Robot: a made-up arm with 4 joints. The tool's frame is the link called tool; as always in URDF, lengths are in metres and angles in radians. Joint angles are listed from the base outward. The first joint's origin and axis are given. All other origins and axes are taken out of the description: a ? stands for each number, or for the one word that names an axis. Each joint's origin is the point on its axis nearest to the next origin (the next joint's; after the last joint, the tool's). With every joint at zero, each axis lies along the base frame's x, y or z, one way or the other. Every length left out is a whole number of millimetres.
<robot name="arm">
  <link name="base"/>
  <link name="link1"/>
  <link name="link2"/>
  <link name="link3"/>
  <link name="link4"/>
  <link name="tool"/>
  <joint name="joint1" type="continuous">
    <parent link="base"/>
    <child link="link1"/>
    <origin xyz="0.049 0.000 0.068"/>
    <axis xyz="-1 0 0"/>
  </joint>
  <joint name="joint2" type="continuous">
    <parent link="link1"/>
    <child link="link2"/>
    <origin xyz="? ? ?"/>
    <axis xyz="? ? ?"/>
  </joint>
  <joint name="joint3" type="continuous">
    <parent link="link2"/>
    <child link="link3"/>
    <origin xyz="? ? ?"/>
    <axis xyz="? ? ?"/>
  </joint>
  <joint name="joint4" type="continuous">
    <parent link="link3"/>
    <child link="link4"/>
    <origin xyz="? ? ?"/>
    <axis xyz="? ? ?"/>
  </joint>
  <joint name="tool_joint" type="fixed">
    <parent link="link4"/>
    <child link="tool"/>
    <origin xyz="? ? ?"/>
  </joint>
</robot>
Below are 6 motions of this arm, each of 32 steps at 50 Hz.
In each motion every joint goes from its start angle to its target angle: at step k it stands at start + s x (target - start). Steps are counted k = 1, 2, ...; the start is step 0. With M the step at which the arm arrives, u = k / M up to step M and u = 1 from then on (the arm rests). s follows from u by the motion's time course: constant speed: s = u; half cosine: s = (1 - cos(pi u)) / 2; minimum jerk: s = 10 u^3 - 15 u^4 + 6 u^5.
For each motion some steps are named. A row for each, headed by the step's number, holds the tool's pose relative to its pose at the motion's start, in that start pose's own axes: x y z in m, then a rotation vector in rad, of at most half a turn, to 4 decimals.
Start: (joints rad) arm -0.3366 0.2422 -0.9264 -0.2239
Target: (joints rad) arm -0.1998 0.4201 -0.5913 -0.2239
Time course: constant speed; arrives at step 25
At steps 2, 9, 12, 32:
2: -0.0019 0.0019 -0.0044 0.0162 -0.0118 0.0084
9: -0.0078 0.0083 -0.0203 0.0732 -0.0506 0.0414
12: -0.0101 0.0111 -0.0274 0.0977 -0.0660 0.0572
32: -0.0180 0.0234 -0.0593 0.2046 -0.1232 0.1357

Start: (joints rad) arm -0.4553 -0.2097 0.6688 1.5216
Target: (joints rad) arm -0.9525 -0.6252 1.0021 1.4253
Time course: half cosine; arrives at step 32
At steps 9, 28, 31, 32:
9: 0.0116 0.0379 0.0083 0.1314 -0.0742 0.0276
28: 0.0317 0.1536 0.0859 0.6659 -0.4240 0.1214
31: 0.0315 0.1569 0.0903 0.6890 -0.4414 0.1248
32: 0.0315 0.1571 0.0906 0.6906 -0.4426 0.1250

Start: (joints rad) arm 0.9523 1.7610 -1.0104 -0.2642
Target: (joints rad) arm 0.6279 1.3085 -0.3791 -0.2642
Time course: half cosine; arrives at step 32
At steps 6, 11, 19, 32:
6: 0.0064 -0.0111 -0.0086 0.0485 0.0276 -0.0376
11: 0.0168 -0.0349 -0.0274 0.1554 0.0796 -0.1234
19: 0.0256 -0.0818 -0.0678 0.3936 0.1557 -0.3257
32: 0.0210 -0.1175 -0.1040 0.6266 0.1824 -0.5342

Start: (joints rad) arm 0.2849 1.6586 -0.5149 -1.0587
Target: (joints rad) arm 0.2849 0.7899 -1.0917 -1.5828
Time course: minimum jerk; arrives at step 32
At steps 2, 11, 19, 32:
2: 0.0001 -0.0003 0.0003 -0.0024 0.0019 0.0000
11: 0.0186 -0.0267 0.0326 -0.2475 0.1949 0.0249
19: 0.1106 -0.0463 0.0889 -0.7180 0.5558 0.2172
32: 0.2171 -0.0264 0.0908 -1.0280 0.7757 0.4791

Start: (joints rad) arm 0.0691 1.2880 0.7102 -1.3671
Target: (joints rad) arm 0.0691 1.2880 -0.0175 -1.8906
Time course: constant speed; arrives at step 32
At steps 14, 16, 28, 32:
14: 0.0000 -0.0607 0.1429 -0.5474 0.0000 0.0000
16: 0.0000 -0.0641 0.1661 -0.6256 0.0000 0.0000
28: 0.0000 -0.0514 0.3105 -1.0948 0.0000 0.0000
32: 0.0000 -0.0343 0.3580 -1.2512 0.0000 0.0000

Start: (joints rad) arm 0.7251 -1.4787 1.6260 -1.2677
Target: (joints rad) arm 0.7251 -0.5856 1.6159 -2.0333
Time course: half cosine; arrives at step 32
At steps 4, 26, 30, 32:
4: 0.0052 -0.0029 0.0012 -0.0295 0.0114 0.0320
26: 0.1810 0.0331 0.0410 -0.6696 0.0026 0.8345
30: 0.1962 0.0475 0.0443 -0.7165 -0.0234 0.9051
32: 0.1981 0.0495 0.0447 -0.7224 -0.0270 0.9142

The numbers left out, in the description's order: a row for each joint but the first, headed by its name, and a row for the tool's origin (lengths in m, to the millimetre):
joint2: xyz 0.000 0.199 -0.211, axis 0 0 1
joint3: xyz 0.087 0.113 0.000, axis 1 0 0
joint4: xyz 0.000 0.006 0.266, axis 1 0 0
tool: xyz 0.000 -0.069 -0.197

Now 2 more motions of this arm.
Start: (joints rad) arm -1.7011 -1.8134 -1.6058 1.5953
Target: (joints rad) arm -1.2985 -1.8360 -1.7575 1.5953
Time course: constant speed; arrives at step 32
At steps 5, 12, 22, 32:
5: 0.0272 0.0012 -0.0063 -0.0085 -0.0609 -0.0049
12: 0.0662 0.0028 -0.0120 -0.0199 -0.1460 -0.0142
22: 0.1231 0.0051 -0.0138 -0.0351 -0.2666 -0.0322
32: 0.1805 0.0070 -0.0080 -0.0486 -0.3862 -0.0558

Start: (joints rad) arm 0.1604 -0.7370 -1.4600 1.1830
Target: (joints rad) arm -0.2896 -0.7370 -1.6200 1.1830
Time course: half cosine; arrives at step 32
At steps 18, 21, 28, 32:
18: -0.0586 0.0246 0.0957 0.1038 0.1711 0.0576
21: -0.0701 0.0273 0.1197 0.1279 0.2097 0.0732
28: -0.0873 0.0293 0.1601 0.1677 0.2720 0.1005
32: -0.0900 0.0293 0.1670 0.1744 0.2824 0.1053

